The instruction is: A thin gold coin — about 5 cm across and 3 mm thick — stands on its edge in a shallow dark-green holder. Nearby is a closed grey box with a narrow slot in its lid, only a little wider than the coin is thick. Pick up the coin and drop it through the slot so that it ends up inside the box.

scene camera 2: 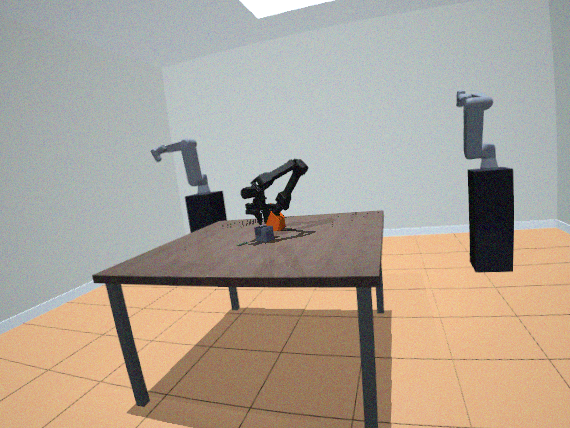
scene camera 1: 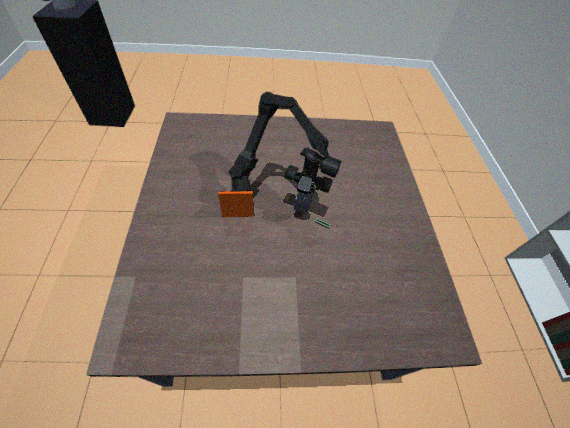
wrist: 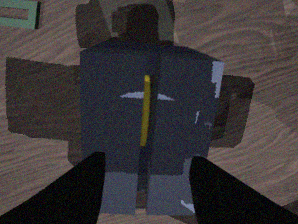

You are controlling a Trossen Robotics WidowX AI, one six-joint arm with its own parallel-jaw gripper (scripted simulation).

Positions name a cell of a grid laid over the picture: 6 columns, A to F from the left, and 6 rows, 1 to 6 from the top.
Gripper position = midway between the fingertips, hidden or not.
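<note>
Scene camera 1 shows me my gripper (scene camera 1: D3). In the wrist view I can see that same gripper (wrist: C5) too.
</note>
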